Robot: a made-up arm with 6 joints.
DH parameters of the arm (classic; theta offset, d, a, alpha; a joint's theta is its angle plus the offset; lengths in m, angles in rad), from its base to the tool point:
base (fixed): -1.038 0 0.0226 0
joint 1: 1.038 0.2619 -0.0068 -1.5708
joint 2: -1.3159 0 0.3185 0
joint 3: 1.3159 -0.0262 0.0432 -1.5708
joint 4: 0 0.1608 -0.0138 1.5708
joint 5: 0 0.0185 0.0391 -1.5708
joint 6: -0.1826 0 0.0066 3.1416
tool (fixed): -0.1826 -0.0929 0 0
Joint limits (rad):
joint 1: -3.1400..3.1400
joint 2: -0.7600..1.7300
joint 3: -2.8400..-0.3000
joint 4: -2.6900..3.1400
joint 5: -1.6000..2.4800
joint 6: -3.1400..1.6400
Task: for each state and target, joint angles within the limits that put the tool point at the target. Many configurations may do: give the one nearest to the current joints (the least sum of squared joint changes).
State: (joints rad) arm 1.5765 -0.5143 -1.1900 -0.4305 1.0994 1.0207
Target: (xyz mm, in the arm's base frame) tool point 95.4 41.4 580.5
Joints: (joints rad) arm 1.3338 -0.7280 -1.1524 -0.6247 1.2607 1.0352
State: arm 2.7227 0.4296 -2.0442 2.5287 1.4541 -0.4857
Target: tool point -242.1 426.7 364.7
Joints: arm 2.0703 0.7441 -1.5086 2.5376 1.3462 -0.4842
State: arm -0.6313 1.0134 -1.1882 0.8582 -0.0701 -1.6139
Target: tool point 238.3 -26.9 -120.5
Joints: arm 0.0380 1.7107 -1.2224 0.7909 0.1409 -1.6182
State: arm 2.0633 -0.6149 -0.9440 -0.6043 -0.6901 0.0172
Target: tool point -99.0 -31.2 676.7
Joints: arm 2.7884 -0.4955 -1.1744 -0.8173 -0.8099 -0.0043
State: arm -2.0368 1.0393 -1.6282 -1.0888 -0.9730 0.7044
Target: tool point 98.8 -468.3 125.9
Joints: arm -1.5007 1.2962 -1.7089 -1.0442 -0.8609 0.7059
